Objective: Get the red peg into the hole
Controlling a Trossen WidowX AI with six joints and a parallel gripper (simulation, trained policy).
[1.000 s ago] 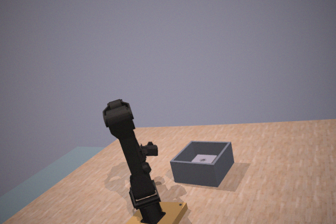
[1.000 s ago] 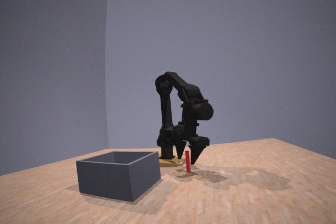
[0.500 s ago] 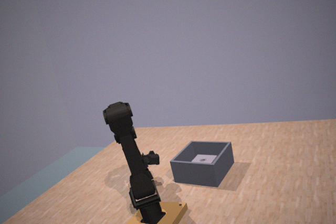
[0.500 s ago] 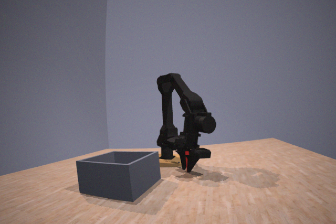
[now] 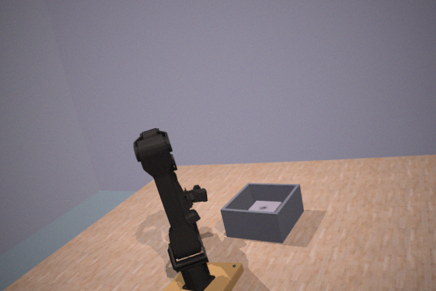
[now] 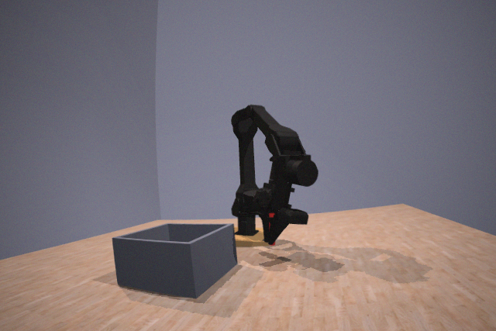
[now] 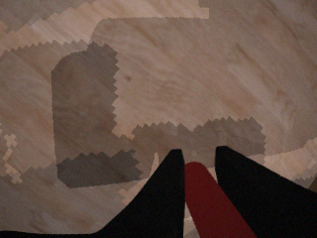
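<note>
Now: the plate 160 mm ahead of my gripper tip, 150 mm to the right of it and 10 mm above it. The rest, counted from my gripper tip: red peg: 30 mm above, 10 mm to the left, 10 mm behind; then grey box: 160 mm ahead, 150 mm to the right, 10 mm below.
</note>
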